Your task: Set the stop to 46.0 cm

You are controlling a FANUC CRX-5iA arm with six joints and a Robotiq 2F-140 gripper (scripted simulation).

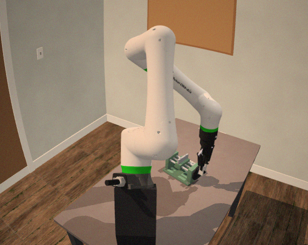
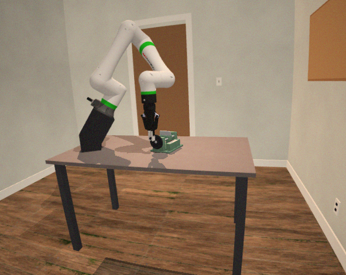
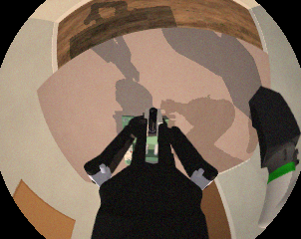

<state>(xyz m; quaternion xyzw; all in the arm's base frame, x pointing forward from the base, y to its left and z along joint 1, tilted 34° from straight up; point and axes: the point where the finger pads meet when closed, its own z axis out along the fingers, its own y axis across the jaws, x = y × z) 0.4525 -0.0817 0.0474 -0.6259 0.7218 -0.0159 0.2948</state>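
The black handwheel lies 2 cm to the left of my hand and 2 cm below it. From my hand the other things lie so: green stop fixture: 15 cm to the left, 3 cm below, 3 cm ahead.
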